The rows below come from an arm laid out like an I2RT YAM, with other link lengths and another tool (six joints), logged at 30 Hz.
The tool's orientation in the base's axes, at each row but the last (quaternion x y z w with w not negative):
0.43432, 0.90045, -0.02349, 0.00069
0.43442, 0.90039, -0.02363, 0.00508
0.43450, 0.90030, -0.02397, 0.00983
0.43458, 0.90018, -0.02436, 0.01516
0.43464, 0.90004, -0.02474, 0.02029
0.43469, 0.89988, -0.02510, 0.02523
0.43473, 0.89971, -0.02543, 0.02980
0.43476, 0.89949, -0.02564, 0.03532
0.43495, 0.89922, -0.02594, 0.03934
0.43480, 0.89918, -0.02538, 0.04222
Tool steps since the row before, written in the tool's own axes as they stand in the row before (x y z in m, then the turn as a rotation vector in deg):
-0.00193, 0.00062, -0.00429, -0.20, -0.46, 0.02
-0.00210, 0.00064, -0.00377, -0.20, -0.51, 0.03
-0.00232, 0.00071, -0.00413, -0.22, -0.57, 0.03
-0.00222, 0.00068, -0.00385, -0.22, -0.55, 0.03
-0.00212, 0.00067, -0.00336, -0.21, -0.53, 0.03
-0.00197, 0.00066, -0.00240, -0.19, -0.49, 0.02
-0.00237, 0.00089, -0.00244, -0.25, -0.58, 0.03
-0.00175, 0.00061, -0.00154, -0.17, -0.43, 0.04
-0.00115, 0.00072, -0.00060, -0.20, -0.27, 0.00
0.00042, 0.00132, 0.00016, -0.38, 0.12, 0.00
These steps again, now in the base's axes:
0.00177, -0.00094, 0.00430, -0.24, -0.44, 0.00
0.00185, -0.00107, 0.00380, -0.27, -0.47, 0.00
0.00201, -0.00116, 0.00419, -0.31, -0.53, 0.00
0.00189, -0.00109, 0.00393, -0.29, -0.52, 0.00
0.00179, -0.00103, 0.00346, -0.28, -0.50, 0.00
0.00168, -0.00097, 0.00251, -0.27, -0.45, 0.00
0.00209, -0.00112, 0.00259, -0.30, -0.56, 0.00
0.00150, -0.00087, 0.00167, -0.23, -0.40, -0.02
0.00125, -0.00040, 0.00070, -0.09, -0.32, 0.02
0.00078, 0.00113, -0.00021, 0.33, -0.22, 0.04

